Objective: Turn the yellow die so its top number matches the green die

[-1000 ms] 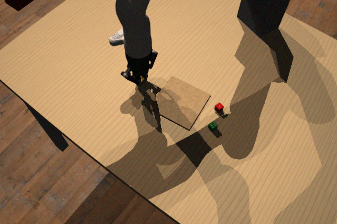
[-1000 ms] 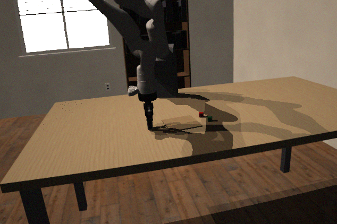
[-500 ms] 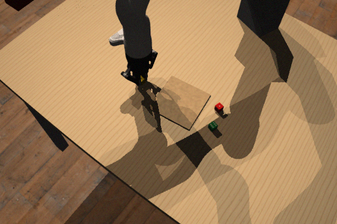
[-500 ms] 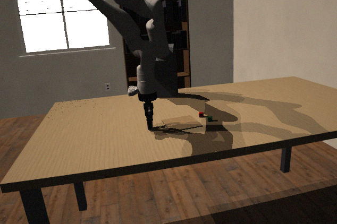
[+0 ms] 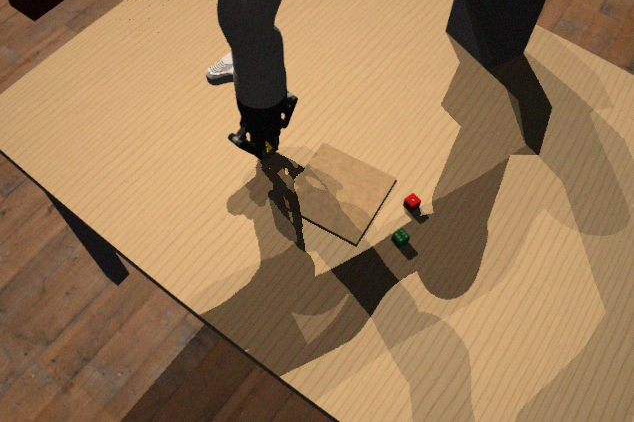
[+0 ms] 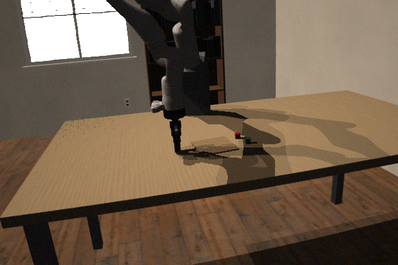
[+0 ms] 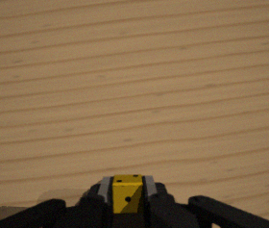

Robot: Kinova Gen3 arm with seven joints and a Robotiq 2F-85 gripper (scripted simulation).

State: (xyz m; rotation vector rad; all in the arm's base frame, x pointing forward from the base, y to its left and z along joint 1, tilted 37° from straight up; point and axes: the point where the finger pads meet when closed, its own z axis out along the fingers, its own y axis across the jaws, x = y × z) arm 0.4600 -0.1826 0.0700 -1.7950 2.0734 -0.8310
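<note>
My hand is 140 mm to the right of the brown mat and 20 mm above it. Also, from my hand: yellow die (10 mm below); red die (30 mm behind, 250 mm to the left, 20 mm below); green die (40 mm ahead, 260 mm to the left, 20 mm below).
</note>
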